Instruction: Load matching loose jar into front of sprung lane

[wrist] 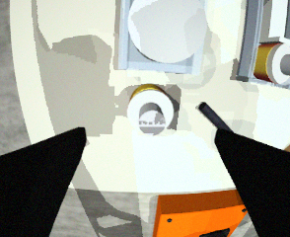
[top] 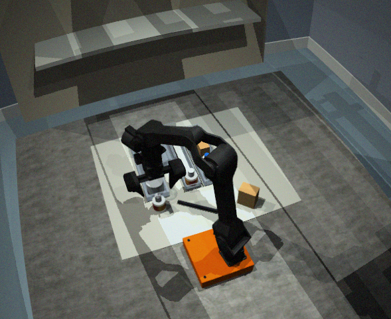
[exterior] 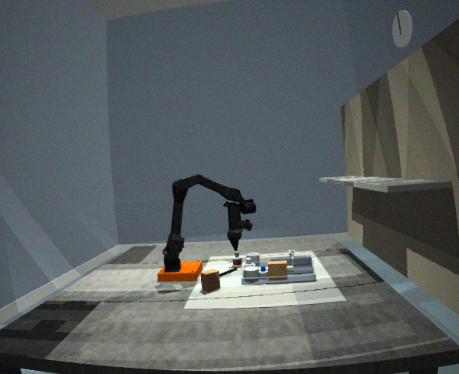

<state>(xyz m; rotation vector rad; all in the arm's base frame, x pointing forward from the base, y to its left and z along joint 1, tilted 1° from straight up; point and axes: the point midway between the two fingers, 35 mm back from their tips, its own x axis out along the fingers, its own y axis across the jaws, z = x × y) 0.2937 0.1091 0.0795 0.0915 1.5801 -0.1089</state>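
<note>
Right now my gripper tip is 6 cm past the black rod, 11 cm to the left of it and 8 cm above it. Round my gripper tip: brown box 12 cm behind, 27 cm to the right, 5 cm below.
</note>
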